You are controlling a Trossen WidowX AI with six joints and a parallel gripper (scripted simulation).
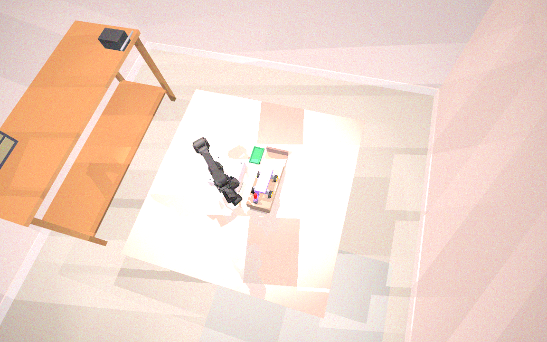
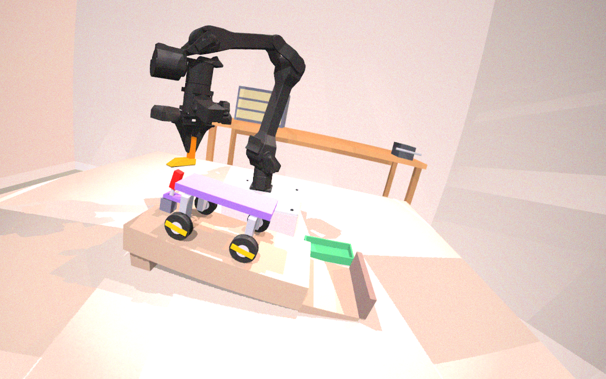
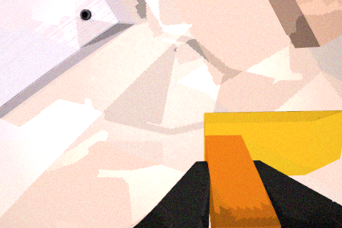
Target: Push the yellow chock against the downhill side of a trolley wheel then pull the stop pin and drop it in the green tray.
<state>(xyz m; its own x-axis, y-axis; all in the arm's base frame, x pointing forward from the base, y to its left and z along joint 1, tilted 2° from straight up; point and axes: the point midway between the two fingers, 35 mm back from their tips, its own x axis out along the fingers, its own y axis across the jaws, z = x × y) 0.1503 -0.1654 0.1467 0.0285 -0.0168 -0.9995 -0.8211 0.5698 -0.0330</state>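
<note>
Right now my gripper tip is 20 mm short of the yellow chock, 10 mm to the left of it and 10 mm above it. The rest, counted from my gripper tip: tan ramp: 170 mm ahead, 140 mm to the left, 130 mm below; then trolley: 170 mm ahead, 130 mm to the left, 60 mm below; then red-headed stop pin: 140 mm ahead, 40 mm below, 20 mm to the left.
</note>
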